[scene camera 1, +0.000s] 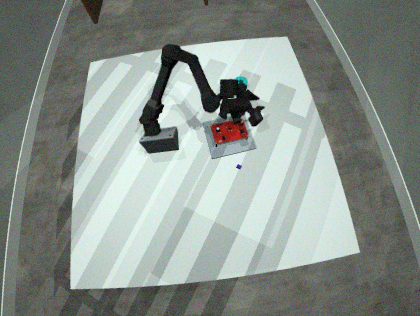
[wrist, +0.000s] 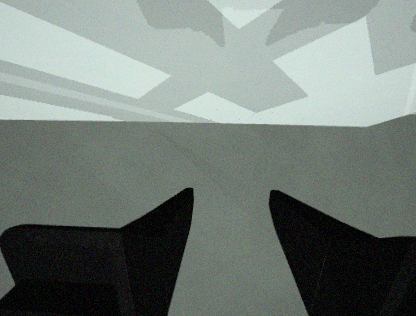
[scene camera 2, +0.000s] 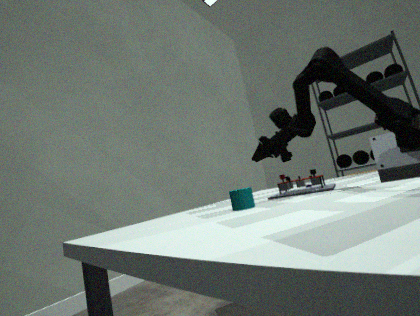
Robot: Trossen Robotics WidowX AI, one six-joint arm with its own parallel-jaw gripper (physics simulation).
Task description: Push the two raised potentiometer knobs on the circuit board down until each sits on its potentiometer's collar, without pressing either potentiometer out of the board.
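Seen in the pictures: gripper, fingertip midpoint: [scene camera 1: 261, 103] [wrist: 231, 196] [scene camera 2: 253, 160]; arm's base at its link origin: [scene camera 1: 152, 133] [scene camera 2: 413, 143].
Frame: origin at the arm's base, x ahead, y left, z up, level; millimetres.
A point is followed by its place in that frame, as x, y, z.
Observation:
The red circuit board [scene camera 1: 229, 133] {351, 11, -44} [scene camera 2: 306, 177] {320, 42, -44} is raised on a grey base plate [scene camera 1: 239, 150] {397, -59, -86} [scene camera 2: 301, 192] {319, 116, -86}. In scene camera 2 a red knob [scene camera 2: 282, 177] {403, 64, -24} stands above its left end and a black knob [scene camera 2: 313, 172] {293, 33, -27} above its right end; any gap to their collars is too small to tell. A knob [scene camera 1: 218, 129] {300, 20, -17} shows at the board's left in scene camera 1, while the arm partly hides the far right part. My gripper [scene camera 1: 260, 103] {492, 102, 66} [scene camera 2: 254, 158] {492, 102, 66} [wrist: 231, 196] {492, 102, 66} is partly open and empty, above the table beyond the board, tilted outward. The board does not show in the wrist view.
A teal cylinder [scene camera 1: 242, 80] {435, 318, -37} [scene camera 2: 242, 199] {403, 335, -64} stands on the table, partly behind the gripper in scene camera 1. A small purple cube [scene camera 1: 239, 166] {391, -140, -79} lies in front of the base plate. The arm's base [scene camera 1: 160, 142] {44, -51, 15} is left of the board. A shelf rack [scene camera 2: 375, 49] stands behind.

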